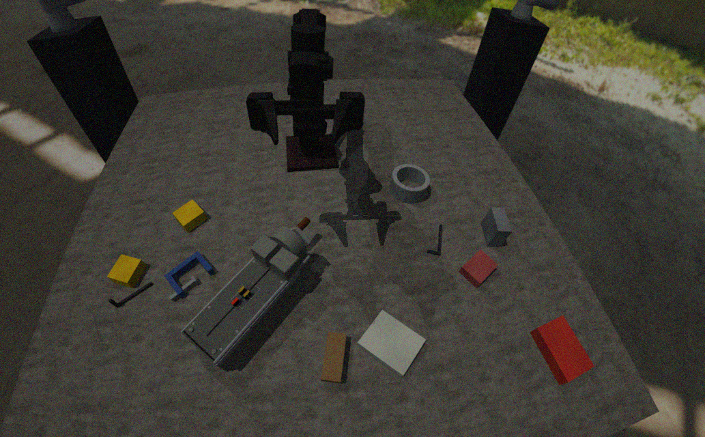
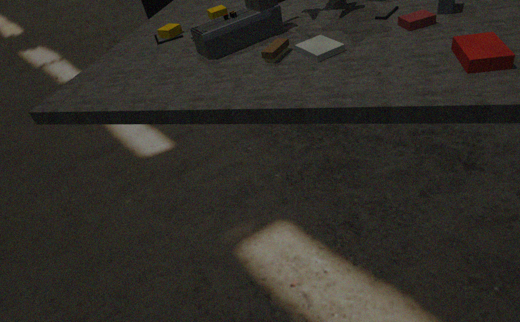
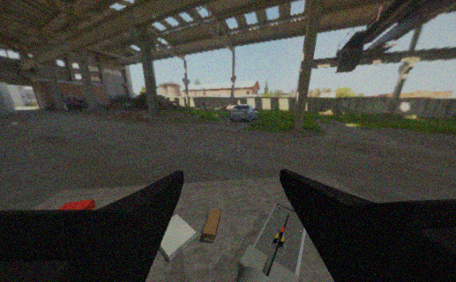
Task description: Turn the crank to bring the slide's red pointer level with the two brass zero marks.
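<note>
Now: the brown crank handle 30 mm behind my gripper tip, 20 mm to the right of it and 250 mm below it. The rest, counted from my gripper tip: white plate (210 mm ahead, 140 mm to the left, 310 mm below); then red pointer (140 mm ahead, 140 mm to the right, 240 mm below); then brown block (230 mm ahead, 30 mm to the left, 310 mm below).
</note>
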